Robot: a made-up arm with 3 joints. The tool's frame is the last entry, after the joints. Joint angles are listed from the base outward. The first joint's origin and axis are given. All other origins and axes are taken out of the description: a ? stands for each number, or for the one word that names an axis. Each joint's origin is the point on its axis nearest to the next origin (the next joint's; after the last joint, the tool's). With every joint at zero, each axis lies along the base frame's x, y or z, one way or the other. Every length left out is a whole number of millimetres.
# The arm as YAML. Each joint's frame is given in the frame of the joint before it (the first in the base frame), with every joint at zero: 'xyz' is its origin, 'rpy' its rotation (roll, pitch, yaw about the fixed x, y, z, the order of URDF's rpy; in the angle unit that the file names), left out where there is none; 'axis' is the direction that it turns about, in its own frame. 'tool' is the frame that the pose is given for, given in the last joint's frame.
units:
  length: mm
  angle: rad
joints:
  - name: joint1
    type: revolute
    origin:
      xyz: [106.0, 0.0, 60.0]
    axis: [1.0, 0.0, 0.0]
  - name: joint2
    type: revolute
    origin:
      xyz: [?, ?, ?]
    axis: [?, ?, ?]
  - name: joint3
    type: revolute
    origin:
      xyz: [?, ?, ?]
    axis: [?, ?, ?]
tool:
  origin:
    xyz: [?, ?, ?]
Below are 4 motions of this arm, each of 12 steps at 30 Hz.
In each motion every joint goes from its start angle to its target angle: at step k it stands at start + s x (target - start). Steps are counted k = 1, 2, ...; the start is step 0. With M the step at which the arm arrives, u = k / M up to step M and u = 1 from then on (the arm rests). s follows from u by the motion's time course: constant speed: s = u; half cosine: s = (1 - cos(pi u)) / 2; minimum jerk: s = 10 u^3 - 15 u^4 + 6 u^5.
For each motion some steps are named. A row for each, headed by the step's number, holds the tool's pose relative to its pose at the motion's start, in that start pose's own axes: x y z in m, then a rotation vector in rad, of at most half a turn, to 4 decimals.
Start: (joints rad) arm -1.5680 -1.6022 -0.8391
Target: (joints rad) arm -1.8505 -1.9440 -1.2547
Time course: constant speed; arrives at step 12
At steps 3, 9, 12:
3: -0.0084 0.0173 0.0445 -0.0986 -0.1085 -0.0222
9: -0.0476 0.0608 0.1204 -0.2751 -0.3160 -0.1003
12: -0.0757 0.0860 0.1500 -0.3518 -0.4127 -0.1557

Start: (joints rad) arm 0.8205 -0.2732 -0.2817
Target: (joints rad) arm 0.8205 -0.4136 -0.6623
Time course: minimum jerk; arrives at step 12
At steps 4, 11, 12:
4: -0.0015 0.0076 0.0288 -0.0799 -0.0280 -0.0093
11: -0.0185 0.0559 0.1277 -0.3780 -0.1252 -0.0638
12: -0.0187 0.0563 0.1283 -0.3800 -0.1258 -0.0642

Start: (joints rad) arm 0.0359 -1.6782 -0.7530
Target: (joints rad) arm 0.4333 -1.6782 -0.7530
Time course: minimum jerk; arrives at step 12
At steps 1, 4, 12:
1: -0.0003 -0.0002 -0.0002 -0.0002 0.0014 -0.0015
4: -0.0149 -0.0095 -0.0067 -0.0089 0.0567 -0.0605
12: -0.0780 -0.0370 -0.0232 -0.0426 0.2702 -0.2883

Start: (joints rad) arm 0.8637 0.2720 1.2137
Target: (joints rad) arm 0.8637 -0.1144 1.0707
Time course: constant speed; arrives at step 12
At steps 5, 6, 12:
5: 0.0722 0.0125 0.0240 -0.0595 -0.0608 0.1491
6: 0.0859 0.0164 0.0292 -0.0713 -0.0740 0.1785
12: 0.1619 0.0487 0.0630 -0.1412 -0.1607 0.3517

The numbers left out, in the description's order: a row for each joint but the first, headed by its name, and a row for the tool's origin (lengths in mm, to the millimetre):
joint2: xyz 0.0 34.0 152.0, axis 0.0 1.0 0.0
joint3: xyz 10.0 0.0 -154.0, axis 1.0 0.0 0.0
tool: xyz 0.0 -361.0 82.0

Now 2 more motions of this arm.
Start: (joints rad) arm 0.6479 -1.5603 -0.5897
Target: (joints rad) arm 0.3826 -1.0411 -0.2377
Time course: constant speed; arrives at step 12
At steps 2, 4, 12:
2: 0.0188 0.0029 -0.0179 0.0562 0.0498 0.0834
4: 0.0356 0.0082 -0.0359 0.1084 0.1046 0.1637
12: 0.0762 0.0418 -0.1042 0.2706 0.3697 0.4455

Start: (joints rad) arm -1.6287 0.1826 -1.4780
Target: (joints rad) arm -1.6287 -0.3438 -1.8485
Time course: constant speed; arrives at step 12
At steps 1, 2, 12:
1: -0.0093 0.0025 0.0111 -0.0309 -0.0034 -0.0437
2: -0.0184 0.0057 0.0221 -0.0617 -0.0054 -0.0876
12: -0.0871 0.0722 0.1235 -0.3619 0.0489 -0.5271

